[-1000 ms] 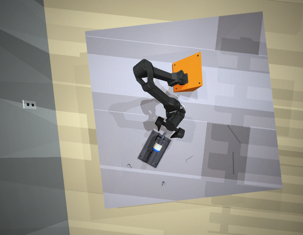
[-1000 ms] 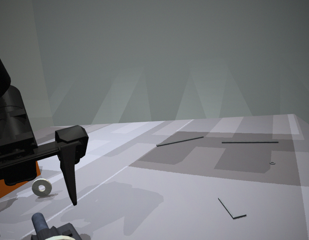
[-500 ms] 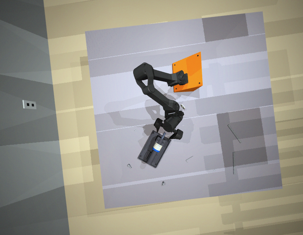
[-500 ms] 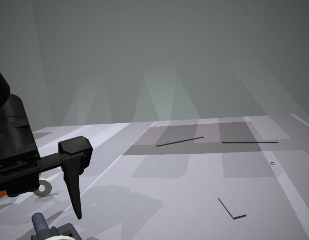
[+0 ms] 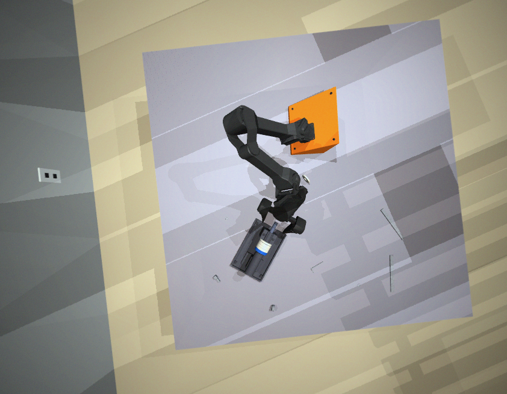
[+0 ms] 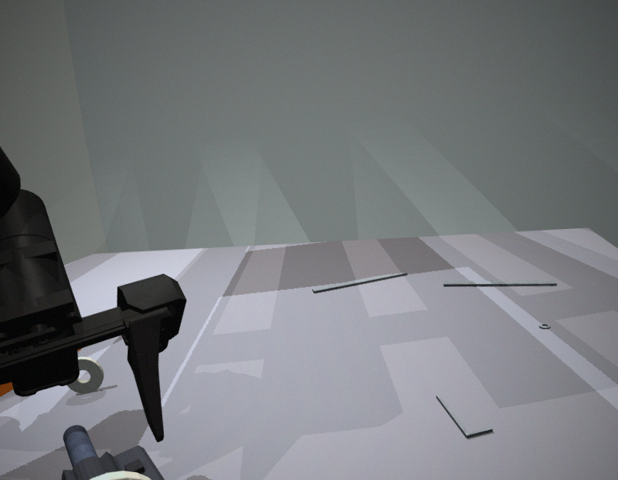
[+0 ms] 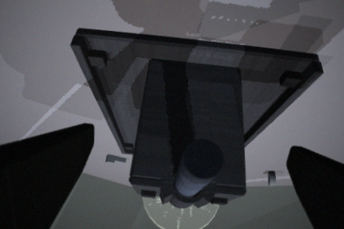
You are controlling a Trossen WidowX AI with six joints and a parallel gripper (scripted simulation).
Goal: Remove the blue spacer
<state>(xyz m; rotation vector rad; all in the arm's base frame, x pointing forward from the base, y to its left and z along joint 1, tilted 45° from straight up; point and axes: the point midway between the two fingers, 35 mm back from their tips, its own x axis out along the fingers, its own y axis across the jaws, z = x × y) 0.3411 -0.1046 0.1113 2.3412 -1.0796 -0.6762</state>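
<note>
My gripper tip is now 5 cm short of the cream spacer, 3 cm to the left of it and 1 cm below it. Round my gripper tip: blue spacer 9 cm ahead, 6 cm to the right, 1 cm above; then grey-blue shaft 6 cm ahead, 4 cm to the right, 1 cm above; then l-shaped strip 20 cm ahead, 17 cm to the left, 7 cm below.
</note>
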